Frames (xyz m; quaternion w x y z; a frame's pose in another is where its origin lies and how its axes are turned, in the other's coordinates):
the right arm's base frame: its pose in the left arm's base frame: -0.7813 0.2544 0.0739 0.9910 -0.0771 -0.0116 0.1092
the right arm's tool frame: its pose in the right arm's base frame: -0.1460 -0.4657 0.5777 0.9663 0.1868 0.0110 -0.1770
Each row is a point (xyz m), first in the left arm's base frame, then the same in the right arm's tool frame.
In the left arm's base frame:
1: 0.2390 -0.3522 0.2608
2: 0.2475 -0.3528 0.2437
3: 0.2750 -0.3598 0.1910
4: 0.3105 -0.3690 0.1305
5: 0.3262 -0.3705 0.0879
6: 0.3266 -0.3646 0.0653
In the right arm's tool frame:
1: 1.1169 -0.1562 -0.3994
2: 1.1259 -0.1594 -0.4160
3: 1.1555 -0.1740 -0.4659
4: 1.1936 -0.1913 -0.5229
5: 1.2106 -0.2000 -0.5642
6: 1.2108 -0.1992 -0.5875

